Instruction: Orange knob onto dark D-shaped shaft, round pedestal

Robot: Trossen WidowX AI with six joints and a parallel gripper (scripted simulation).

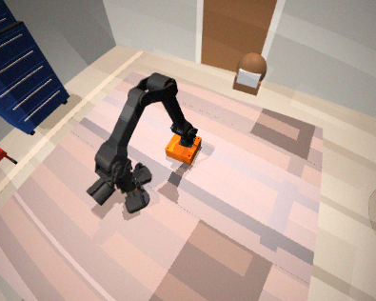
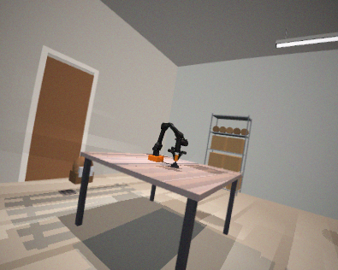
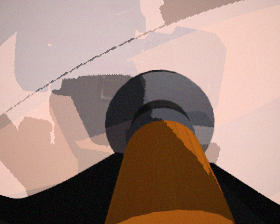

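The orange knob is 2 cm above my gripper tip. From my gripper tip the other things lie so: round pedestal 4 cm below.
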